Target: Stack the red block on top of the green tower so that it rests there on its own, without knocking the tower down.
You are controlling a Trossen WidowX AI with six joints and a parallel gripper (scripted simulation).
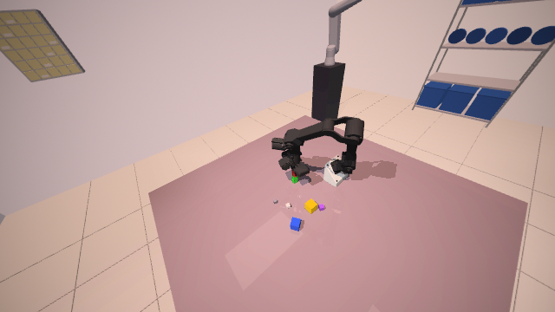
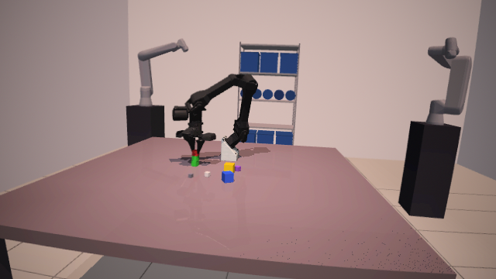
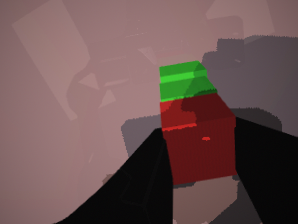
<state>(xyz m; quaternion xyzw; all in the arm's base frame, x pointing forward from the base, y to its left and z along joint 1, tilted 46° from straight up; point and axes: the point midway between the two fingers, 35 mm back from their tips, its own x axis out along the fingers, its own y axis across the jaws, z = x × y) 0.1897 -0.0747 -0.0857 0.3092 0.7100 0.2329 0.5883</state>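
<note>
My gripper tip is now right at the red block. Also, from my gripper tip: small white block 13 cm ahead, 10 cm to the left, 5 cm below; then yellow block 18 cm to the left, 5 cm ahead, 4 cm below; then small grey block 17 cm ahead, 5 cm below, 4 cm to the left.
</note>
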